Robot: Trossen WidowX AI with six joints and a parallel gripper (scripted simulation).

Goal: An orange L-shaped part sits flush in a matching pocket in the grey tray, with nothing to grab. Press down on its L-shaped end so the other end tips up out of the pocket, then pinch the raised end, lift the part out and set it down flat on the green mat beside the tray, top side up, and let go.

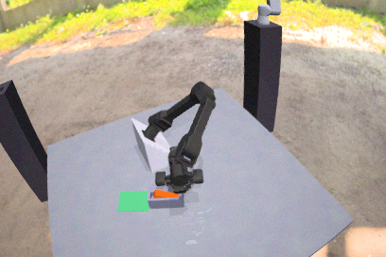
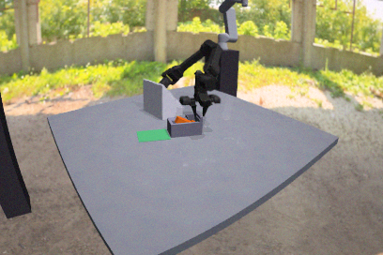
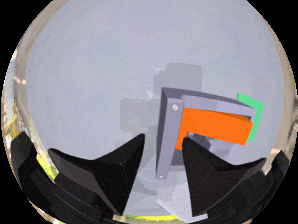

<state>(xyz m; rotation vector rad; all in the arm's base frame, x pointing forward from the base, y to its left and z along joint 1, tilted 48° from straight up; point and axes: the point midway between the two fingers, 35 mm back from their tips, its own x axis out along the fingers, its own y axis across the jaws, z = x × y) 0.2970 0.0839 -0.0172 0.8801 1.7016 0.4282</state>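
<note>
My gripper tip is 5 cm to the left of the orange L-shaped part, 3 cm above it and 2 cm past it. The rest, counted from my gripper tip: green mat (21 cm to the right, 9 cm below, 8 cm behind).
</note>
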